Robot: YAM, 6 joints.
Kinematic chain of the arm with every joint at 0, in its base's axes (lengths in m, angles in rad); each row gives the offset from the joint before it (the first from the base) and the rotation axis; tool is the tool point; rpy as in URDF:
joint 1: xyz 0 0 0.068 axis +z
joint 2: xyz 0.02 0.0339 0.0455 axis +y
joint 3: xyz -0.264 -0.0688 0 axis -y
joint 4: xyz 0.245 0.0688 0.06 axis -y
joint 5: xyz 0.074 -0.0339 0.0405 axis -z
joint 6: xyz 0.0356 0 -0.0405 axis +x
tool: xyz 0 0 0 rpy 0 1.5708 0
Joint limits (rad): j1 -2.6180..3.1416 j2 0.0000..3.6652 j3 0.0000..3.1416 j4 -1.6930..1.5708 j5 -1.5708..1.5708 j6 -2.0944..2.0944
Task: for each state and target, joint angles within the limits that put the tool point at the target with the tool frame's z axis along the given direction. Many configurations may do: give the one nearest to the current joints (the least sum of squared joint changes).
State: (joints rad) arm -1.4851 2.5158 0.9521 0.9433 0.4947 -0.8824
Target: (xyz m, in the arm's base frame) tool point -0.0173 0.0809 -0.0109 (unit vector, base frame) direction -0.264 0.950 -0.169
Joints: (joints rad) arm -1.4045 3.4071 0.1707 0.2654 0.1032 -0.8824
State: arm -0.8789 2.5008 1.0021 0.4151 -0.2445 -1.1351
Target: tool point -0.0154 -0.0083 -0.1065 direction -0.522 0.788 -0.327
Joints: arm -1.4835 3.1536 0.5557 -0.1686 0.4682 -1.1351
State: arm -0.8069 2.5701 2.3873 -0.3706 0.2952 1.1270
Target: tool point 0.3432 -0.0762 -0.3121 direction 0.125 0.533 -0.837
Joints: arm -0.2739 3.4649 1.9919 -0.1263 -0.5786 1.1270
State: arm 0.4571 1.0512 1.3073 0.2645 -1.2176 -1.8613
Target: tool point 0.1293 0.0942 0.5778 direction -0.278 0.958 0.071
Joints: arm 0.4076 1.1579 1.7312 -0.0551 -1.4270 -1.8613
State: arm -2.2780 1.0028 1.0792 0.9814 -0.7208 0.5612
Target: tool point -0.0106 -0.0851 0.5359 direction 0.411 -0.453 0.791
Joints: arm -1.9215 0.7981 1.1253 0.8986 -0.5724 0.5612
